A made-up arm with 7 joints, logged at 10 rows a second.
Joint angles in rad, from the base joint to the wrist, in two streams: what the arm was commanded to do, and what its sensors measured. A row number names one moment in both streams.
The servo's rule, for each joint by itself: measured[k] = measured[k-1] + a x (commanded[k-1-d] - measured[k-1]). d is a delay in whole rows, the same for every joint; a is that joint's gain. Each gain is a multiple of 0.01, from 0.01 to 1. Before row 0 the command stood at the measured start. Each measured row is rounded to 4 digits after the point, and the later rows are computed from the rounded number. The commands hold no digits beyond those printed.
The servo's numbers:
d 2
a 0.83 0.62 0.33 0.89 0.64 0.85 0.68
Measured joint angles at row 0: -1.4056, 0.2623, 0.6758, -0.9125, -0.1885, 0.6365, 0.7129
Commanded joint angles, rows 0 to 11: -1.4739, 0.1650, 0.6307, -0.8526, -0.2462, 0.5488, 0.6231; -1.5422, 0.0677, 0.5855, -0.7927, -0.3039, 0.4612, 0.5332; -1.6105, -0.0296, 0.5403, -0.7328, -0.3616, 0.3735, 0.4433; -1.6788, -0.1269, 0.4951, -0.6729, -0.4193, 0.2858, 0.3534; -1.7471, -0.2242, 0.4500, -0.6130, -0.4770, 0.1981, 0.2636; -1.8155, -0.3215, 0.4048, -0.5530, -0.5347, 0.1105, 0.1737; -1.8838, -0.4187, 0.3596, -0.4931, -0.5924, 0.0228, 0.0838; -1.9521, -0.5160, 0.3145, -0.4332, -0.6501, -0.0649, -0.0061; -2.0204, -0.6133, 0.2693, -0.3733, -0.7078, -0.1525, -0.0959; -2.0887, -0.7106, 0.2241, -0.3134, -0.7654, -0.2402, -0.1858; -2.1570, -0.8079, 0.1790, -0.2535, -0.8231, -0.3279, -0.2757; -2.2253, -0.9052, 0.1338, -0.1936, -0.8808, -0.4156, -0.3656
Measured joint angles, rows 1 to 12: -1.4056, 0.2623, 0.6758, -0.9125, -0.1885, 0.6365, 0.7129; -1.4056, 0.2623, 0.6758, -0.9125, -0.1885, 0.6365, 0.7129; -1.4623, 0.2020, 0.6609, -0.8592, -0.2254, 0.5620, 0.6518; -1.5286, 0.1187, 0.6360, -0.8000, -0.2756, 0.4763, 0.5712; -1.5966, 0.0268, 0.6044, -0.7402, -0.3306, 0.3889, 0.4842; -1.6648, -0.0685, 0.5683, -0.6803, -0.3874, 0.3013, 0.3953; -1.7331, -0.1650, 0.5293, -0.6204, -0.4447, 0.2136, 0.3057; -1.8015, -0.2620, 0.4882, -0.5604, -0.5023, 0.1260, 0.2159; -1.8698, -0.3592, 0.4458, -0.5005, -0.5600, 0.0383, 0.1261; -1.9381, -0.4564, 0.4025, -0.4406, -0.6177, -0.0494, 0.0362; -2.0064, -0.5537, 0.3585, -0.3807, -0.6754, -0.1370, -0.0536; -2.0747, -0.6510, 0.3141, -0.3208, -0.7330, -0.2247, -0.1435
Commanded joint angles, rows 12 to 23: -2.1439, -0.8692, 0.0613, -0.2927, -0.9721, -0.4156, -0.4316; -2.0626, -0.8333, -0.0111, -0.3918, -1.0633, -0.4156, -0.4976; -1.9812, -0.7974, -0.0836, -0.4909, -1.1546, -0.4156, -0.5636; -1.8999, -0.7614, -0.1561, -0.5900, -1.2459, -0.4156, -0.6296; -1.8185, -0.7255, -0.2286, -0.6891, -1.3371, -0.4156, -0.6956; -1.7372, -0.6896, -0.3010, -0.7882, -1.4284, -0.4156, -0.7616; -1.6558, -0.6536, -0.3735, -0.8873, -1.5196, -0.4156, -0.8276; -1.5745, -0.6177, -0.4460, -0.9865, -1.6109, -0.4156, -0.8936; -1.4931, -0.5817, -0.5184, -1.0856, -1.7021, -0.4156, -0.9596; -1.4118, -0.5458, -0.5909, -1.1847, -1.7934, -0.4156, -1.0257; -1.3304, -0.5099, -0.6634, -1.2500, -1.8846, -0.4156, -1.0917; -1.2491, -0.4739, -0.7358, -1.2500, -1.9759, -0.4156, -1.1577
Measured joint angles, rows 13 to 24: -2.1430, -0.7483, 0.2695, -0.2609, -0.7907, -0.3124, -0.2334; -2.2113, -0.8456, 0.2247, -0.2010, -0.8484, -0.4001, -0.3233; -2.1554, -0.8602, 0.1708, -0.2826, -0.9276, -0.4133, -0.3969; -2.0784, -0.8435, 0.1108, -0.3798, -1.0144, -0.4153, -0.4654; -1.9977, -0.8149, 0.0466, -0.4787, -1.1041, -0.4156, -0.5322; -1.9165, -0.7817, -0.0203, -0.5778, -1.1949, -0.4156, -0.5984; -1.8352, -0.7469, -0.0890, -0.6769, -1.2859, -0.4156, -0.6645; -1.7539, -0.7114, -0.1590, -0.7760, -1.3771, -0.4156, -0.7305; -1.6725, -0.6756, -0.2298, -0.8751, -1.4683, -0.4156, -0.7965; -1.5912, -0.6397, -0.3011, -0.9742, -1.5596, -0.4156, -0.8625; -1.5098, -0.6037, -0.3728, -1.0733, -1.6508, -0.4156, -0.9285; -1.4285, -0.5678, -0.4448, -1.1724, -1.7421, -0.4156, -0.9946
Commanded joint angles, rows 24 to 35: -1.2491, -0.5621, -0.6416, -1.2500, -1.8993, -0.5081, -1.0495; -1.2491, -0.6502, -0.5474, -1.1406, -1.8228, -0.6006, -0.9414; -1.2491, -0.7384, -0.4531, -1.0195, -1.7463, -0.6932, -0.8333; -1.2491, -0.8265, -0.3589, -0.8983, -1.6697, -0.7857, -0.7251; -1.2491, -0.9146, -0.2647, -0.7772, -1.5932, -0.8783, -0.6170; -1.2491, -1.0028, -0.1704, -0.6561, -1.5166, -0.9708, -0.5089; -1.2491, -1.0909, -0.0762, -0.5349, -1.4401, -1.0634, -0.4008; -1.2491, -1.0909, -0.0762, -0.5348, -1.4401, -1.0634, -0.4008; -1.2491, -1.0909, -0.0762, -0.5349, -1.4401, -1.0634, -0.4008; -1.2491, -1.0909, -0.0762, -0.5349, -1.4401, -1.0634, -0.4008; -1.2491, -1.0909, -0.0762, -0.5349, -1.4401, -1.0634, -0.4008; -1.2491, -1.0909, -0.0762, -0.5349, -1.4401, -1.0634, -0.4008
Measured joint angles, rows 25 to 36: -1.3471, -0.5319, -0.5169, -1.2415, -1.8333, -0.4156, -1.0606; -1.2658, -0.4959, -0.5891, -1.2491, -1.9246, -0.4156, -1.1266; -1.2519, -0.5369, -0.6064, -1.2499, -1.9084, -0.4942, -1.0742; -1.2496, -0.6071, -0.5869, -1.1526, -1.8536, -0.5846, -0.9839; -1.2492, -0.6885, -0.5427, -1.0341, -1.7849, -0.6769, -0.8815; -1.2491, -0.7741, -0.4820, -0.9132, -1.7112, -0.7694, -0.7751; -1.2491, -0.8612, -0.4103, -0.7922, -1.6357, -0.8620, -0.6676; -1.2491, -0.9490, -0.3311, -0.6711, -1.5595, -0.9545, -0.5597; -1.2491, -1.0370, -0.2470, -0.5499, -1.4831, -1.0471, -0.4516; -1.2491, -1.0704, -0.1906, -0.5365, -1.4556, -1.0610, -0.4171; -1.2491, -1.0831, -0.1528, -0.5351, -1.4457, -1.0630, -0.4060; -1.2491, -1.0879, -0.1275, -0.5349, -1.4421, -1.0633, -0.4025
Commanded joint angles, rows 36 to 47: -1.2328, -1.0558, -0.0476, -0.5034, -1.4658, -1.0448, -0.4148; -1.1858, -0.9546, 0.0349, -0.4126, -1.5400, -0.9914, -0.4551; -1.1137, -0.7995, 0.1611, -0.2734, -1.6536, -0.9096, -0.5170; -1.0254, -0.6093, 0.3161, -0.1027, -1.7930, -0.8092, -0.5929; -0.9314, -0.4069, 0.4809, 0.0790, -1.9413, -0.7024, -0.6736; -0.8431, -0.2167, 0.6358, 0.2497, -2.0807, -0.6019, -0.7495; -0.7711, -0.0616, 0.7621, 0.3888, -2.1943, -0.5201, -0.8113; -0.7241, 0.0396, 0.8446, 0.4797, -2.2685, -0.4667, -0.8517; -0.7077, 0.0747, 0.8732, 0.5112, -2.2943, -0.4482, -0.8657; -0.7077, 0.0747, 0.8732, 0.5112, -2.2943, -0.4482, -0.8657; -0.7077, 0.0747, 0.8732, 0.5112, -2.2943, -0.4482, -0.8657; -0.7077, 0.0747, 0.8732, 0.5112, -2.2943, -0.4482, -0.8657
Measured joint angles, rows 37 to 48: -1.2491, -1.0898, -0.1106, -0.5349, -1.4408, -1.0634, -0.4013; -1.2491, -1.0905, -0.0992, -0.5349, -1.4404, -1.0634, -0.4010; -1.2356, -1.0690, -0.0822, -0.5069, -1.4567, -1.0476, -0.4104; -1.1943, -0.9981, -0.0436, -0.4230, -1.5100, -0.9998, -0.4408; -1.1274, -0.8750, 0.0240, -0.2899, -1.6019, -0.9231, -0.4926; -1.0427, -0.7103, 0.1204, -0.1233, -1.7242, -0.8263, -0.5608; -0.9503, -0.5222, 0.2394, 0.0567, -1.8631, -0.7210, -0.6375; -0.8613, -0.3328, 0.3702, 0.2285, -2.0024, -0.6198, -0.7137; -0.7864, -0.1647, 0.4995, 0.3712, -2.1252, -0.5351, -0.7801; -0.7347, -0.0380, 0.6134, 0.4678, -2.2169, -0.4770, -0.8288; -0.7123, 0.0319, 0.6991, 0.5064, -2.2664, -0.4525, -0.8539; -0.7085, 0.0584, 0.7566, 0.5107, -2.2843, -0.4488, -0.8619
